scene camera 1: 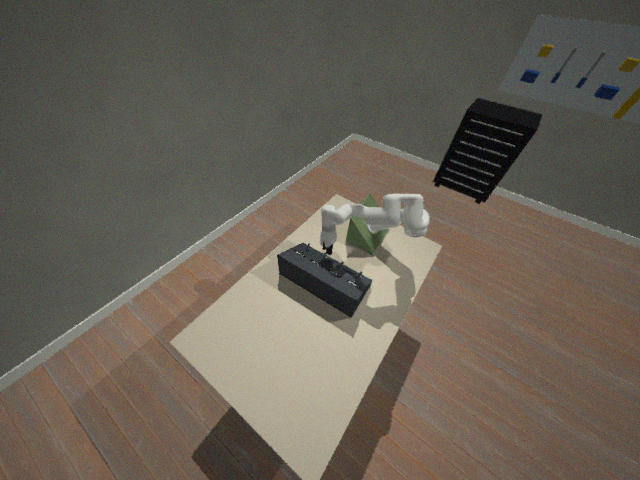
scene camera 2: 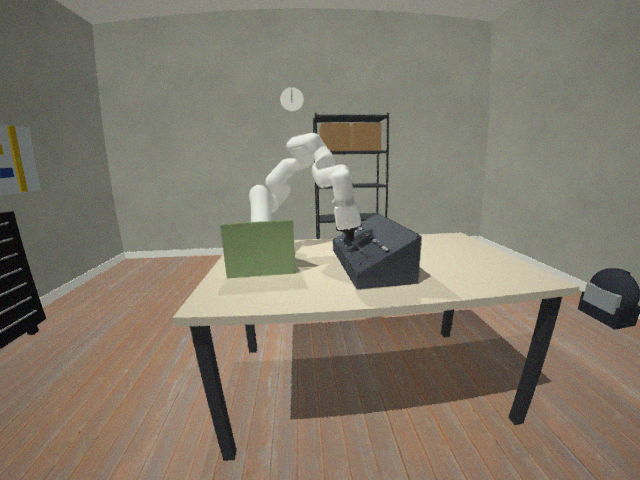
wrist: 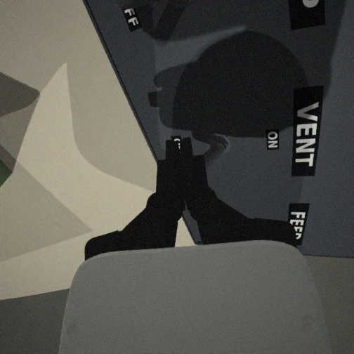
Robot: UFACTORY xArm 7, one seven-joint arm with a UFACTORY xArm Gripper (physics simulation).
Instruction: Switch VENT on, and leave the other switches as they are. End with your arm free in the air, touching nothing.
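Pixels of known places: gripper, fingertip midpoint: [scene camera 1: 329, 253] [scene camera 2: 351, 240]; arm's base, origin of the base link: [scene camera 2: 261, 241].
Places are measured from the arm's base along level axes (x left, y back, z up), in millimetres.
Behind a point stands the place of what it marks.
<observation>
The dark switch box [scene camera 1: 320, 281] {z 60, x -39, y -602 mm} [scene camera 2: 397, 260] {z -16, x -325, y -508 mm} [wrist: 250, 180] stands on the table with a sloping top panel. In the wrist view the VENT label [wrist: 307, 131] and its ON label [wrist: 272, 140] are readable. The VENT lever [wrist: 215, 152] slants from its collar toward the fingers, away from ON; its tip is partly hidden. My gripper [scene camera 1: 328, 251] {z 11, x -110, y -386 mm} [scene camera 2: 349, 241] {z 11, x -110, y -386 mm} [wrist: 181, 153] is shut and empty, low at the panel's lower edge. Its fingertips partly cover a small label on the side opposite ON. Whether they touch the lever or panel is unclear.
The FEED label [wrist: 297, 222] shows beside VENT, and part of another OFF label [wrist: 131, 19] on the other side. A green block [scene camera 1: 360, 237] {z -10, x -19, y -142 mm} [scene camera 2: 258, 250] {z -6, x -115, y 6 mm} stands on the table [scene camera 1: 258, 351] {z -120, x -131, y -1011 mm} [scene camera 2: 491, 271] {z -120, x -288, y -974 mm} near the arm's base. Other levers stand along the panel.
</observation>
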